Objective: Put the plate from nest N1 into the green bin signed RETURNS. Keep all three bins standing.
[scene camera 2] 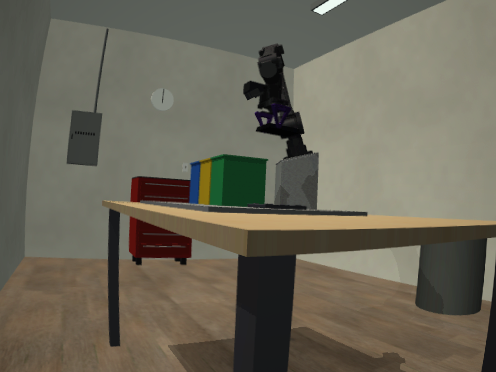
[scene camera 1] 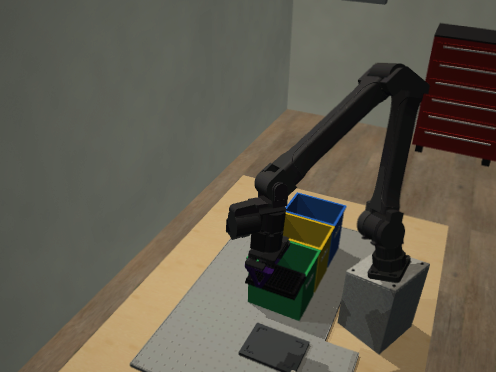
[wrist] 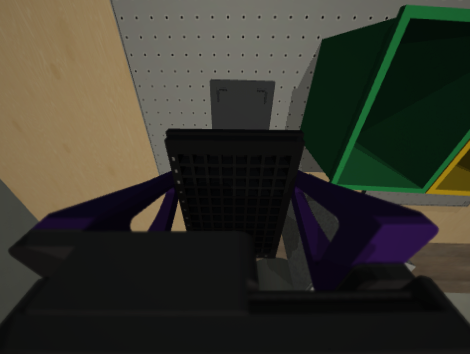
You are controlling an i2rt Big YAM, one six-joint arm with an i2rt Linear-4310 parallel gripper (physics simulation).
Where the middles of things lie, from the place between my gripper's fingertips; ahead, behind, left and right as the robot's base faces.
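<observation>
With the black plate (scene camera 1: pixel 285 282), my hand is 3 cm past it and 1 cm below it. The dark grey nest (wrist: pixel 240 107) is 4 cm behind my hand, 1 cm to the right of it and 25 cm below it. Counting from my hand again, I find the green bin (scene camera 2: pixel 235 180) 4 cm ahead, 19 cm to the right and 17 cm below, while the yellow bin (scene camera 1: pixel 301 230) is 5 cm ahead of the hand, 32 cm to the right of it and 17 cm below it.
</observation>
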